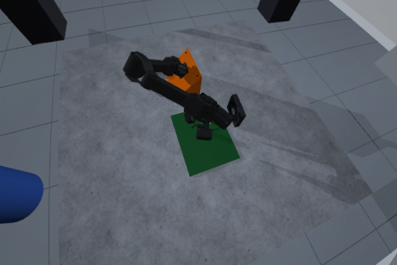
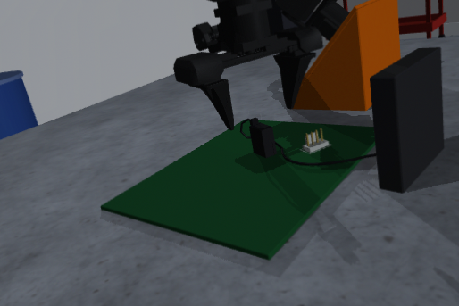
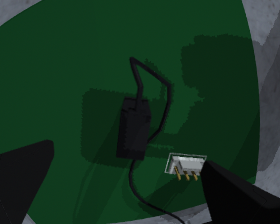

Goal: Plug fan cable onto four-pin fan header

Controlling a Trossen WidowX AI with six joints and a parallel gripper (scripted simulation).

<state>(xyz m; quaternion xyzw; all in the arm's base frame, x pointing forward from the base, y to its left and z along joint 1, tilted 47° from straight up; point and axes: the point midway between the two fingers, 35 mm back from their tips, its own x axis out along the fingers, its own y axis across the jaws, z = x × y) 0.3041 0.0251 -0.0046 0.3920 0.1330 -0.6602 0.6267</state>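
My gripper tip is 10 mm to the left of the black fan plug and 30 mm above it. Round my gripper tip: black fan 30 mm behind, 170 mm to the left; green board 30 mm ahead, 70 mm below; white four-pin fan header 40 mm behind, 50 mm to the left, 60 mm below.
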